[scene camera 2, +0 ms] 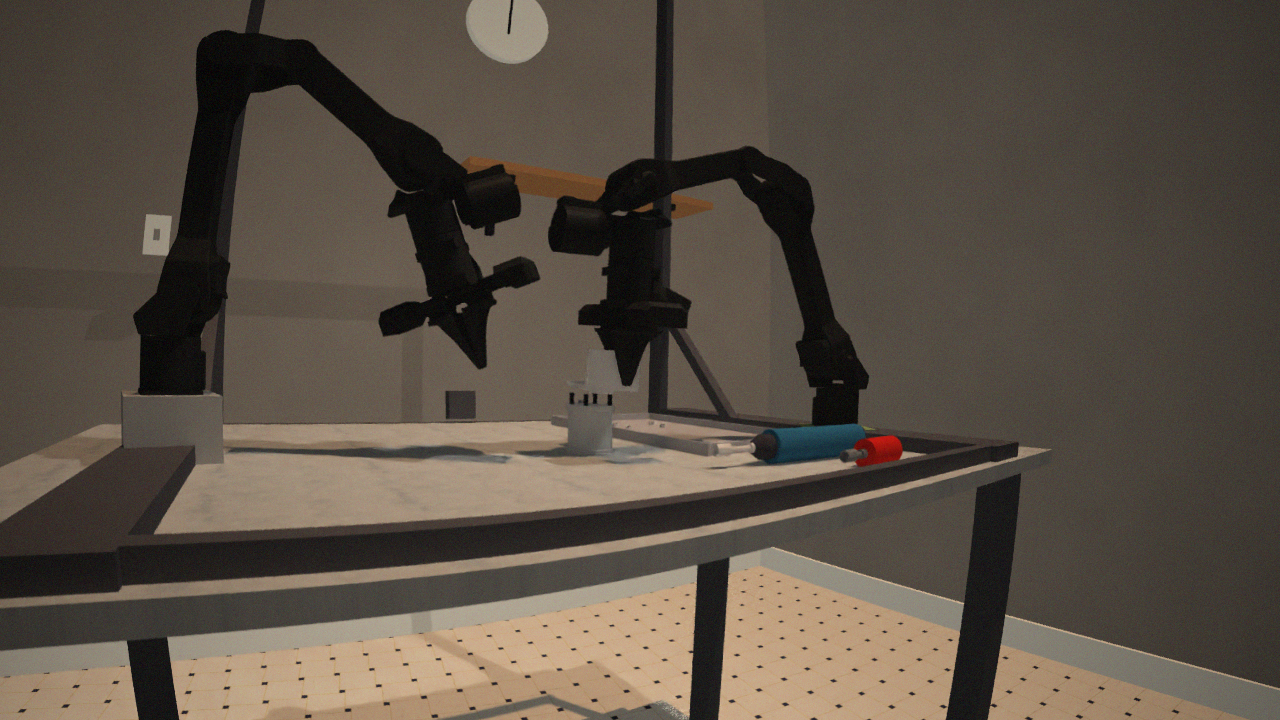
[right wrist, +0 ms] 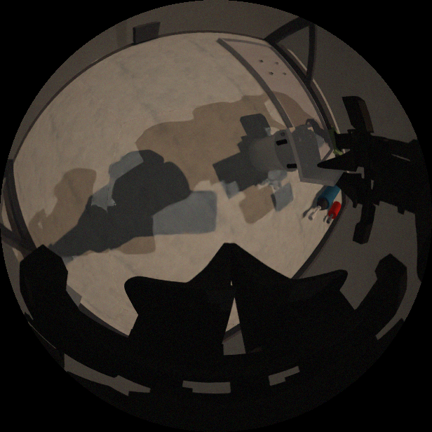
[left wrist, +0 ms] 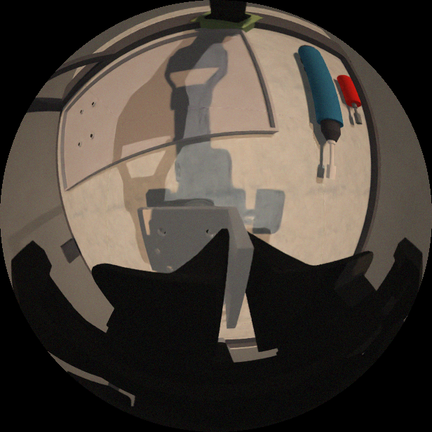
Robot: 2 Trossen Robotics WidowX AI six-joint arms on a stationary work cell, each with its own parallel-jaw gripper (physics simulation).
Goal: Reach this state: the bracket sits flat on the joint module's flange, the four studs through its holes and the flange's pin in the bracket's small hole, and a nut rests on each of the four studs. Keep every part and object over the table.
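Places are measured from the left arm's base along level axes (x ahead, y left, z up), in centimetres.
Pixels of known places: left gripper, fingertip midpoint: (scene camera 2: 625, 385); right gripper, fingertip midpoint: (scene camera 2: 482, 368); right arm's base, link origin: (scene camera 2: 169, 393).
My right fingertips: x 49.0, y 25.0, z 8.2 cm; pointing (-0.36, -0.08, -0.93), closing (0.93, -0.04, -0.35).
Observation:
Behind a point stands the place of what it marks.
The pale joint module (scene camera 2: 589, 429) @[x 37.2, y 17.6, z 0.9 cm] (right wrist: 265, 152) stands upright on the table, dark studs on its top. The grey L-shaped bracket (scene camera 2: 601, 369) @[x 35.9, y 18.5, z 8.4 cm] (left wrist: 185, 222) (right wrist: 307, 155) is over it, its holed plate roughly level at the stud tops, with a gap above the flange. Whether studs are in its holes is hidden. My left gripper (scene camera 2: 628, 383) @[x 33.0, y 16.6, z 6.4 cm] (left wrist: 231, 234) (right wrist: 318, 167) is shut on the bracket's upright wall. My right gripper (scene camera 2: 482, 365) @[x 49.0, y 25.0, z 8.2 cm] (right wrist: 228, 248) is shut and empty, raised to the left of the module. Several small nuts (left wrist: 91, 135) (right wrist: 271, 73) lie on the tray.
The shallow pinkish tray (scene camera 2: 671, 438) @[x 26.7, y 11.3, z -0.7 cm] (left wrist: 245, 115) (right wrist: 250, 50) lies behind and right of the module. A blue screwdriver (scene camera 2: 814, 442) @[x 10.1, y 22.1, z 0.3 cm] (left wrist: 322, 90) (right wrist: 328, 197) and a smaller red one (scene camera 2: 879, 450) @[x 3.9, y 27.9, z 0.0 cm] (left wrist: 349, 91) (right wrist: 334, 210) lie near the right edge in the scene view.

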